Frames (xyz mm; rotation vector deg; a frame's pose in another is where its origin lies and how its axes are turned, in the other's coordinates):
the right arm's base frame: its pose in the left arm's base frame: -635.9 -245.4 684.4 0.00 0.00 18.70
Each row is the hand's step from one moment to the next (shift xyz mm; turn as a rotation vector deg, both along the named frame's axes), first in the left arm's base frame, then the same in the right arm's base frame.
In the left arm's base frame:
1: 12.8 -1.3 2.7 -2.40 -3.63 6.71
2: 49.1 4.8 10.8 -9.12 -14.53 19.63
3: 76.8 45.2 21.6 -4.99 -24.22 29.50
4: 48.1 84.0 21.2 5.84 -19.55 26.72
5: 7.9 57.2 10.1 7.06 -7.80 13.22
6: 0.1 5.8 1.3 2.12 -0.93 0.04
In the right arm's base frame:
1: 11.7 -5.3 2.7 -3.44 -2.67 6.71
2: 48.0 -11.2 10.8 -13.30 -10.84 19.63
3: 87.2 18.2 21.6 -12.49 -21.34 29.50
4: 72.5 64.1 21.2 -0.74 -20.39 26.72
5: 25.8 51.6 10.1 4.19 -9.65 13.22
6: 2.0 5.5 1.3 1.71 -1.56 0.04

